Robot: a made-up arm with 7 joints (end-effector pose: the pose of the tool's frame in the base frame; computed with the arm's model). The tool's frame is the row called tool. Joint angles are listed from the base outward.
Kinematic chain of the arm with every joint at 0, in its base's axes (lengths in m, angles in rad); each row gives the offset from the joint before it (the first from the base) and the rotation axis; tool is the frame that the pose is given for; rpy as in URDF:
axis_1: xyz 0 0 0 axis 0.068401 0.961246 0.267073
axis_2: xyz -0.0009 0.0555 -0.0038 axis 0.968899 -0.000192 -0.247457
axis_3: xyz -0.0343 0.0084 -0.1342 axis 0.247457 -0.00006 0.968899
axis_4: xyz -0.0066 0 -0.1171 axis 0.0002 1 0.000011
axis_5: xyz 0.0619 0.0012 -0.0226 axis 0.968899 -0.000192 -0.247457
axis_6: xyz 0.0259 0 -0.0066 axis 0.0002 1 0.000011
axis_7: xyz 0.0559 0 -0.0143 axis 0.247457 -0.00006 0.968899
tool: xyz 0 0 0 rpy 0 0.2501 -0.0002
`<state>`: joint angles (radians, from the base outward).
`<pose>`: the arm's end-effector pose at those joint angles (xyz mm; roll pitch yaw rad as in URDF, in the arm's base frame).
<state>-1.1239 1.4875 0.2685 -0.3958 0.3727 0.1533 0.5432</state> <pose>150.1 223.3 162.9 -2.6581 -1.1261 -2.2009</pose>
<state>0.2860 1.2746 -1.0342 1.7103 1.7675 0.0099 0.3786</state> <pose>-87.1 440.6 -80.2 -1.3503 0.4591 1.8649</pose>
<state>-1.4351 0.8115 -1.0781 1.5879 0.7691 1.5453 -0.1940</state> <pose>297.7 266.5 -14.3 1.8039 -0.5099 2.0105</pose>
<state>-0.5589 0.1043 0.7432 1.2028 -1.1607 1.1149 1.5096</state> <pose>177.2 70.3 -342.1 2.5573 0.6775 -2.9154</pose>
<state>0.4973 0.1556 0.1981 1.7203 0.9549 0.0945 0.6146</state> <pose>-286.9 114.3 -281.9 -3.1303 0.7685 2.2159</pose>
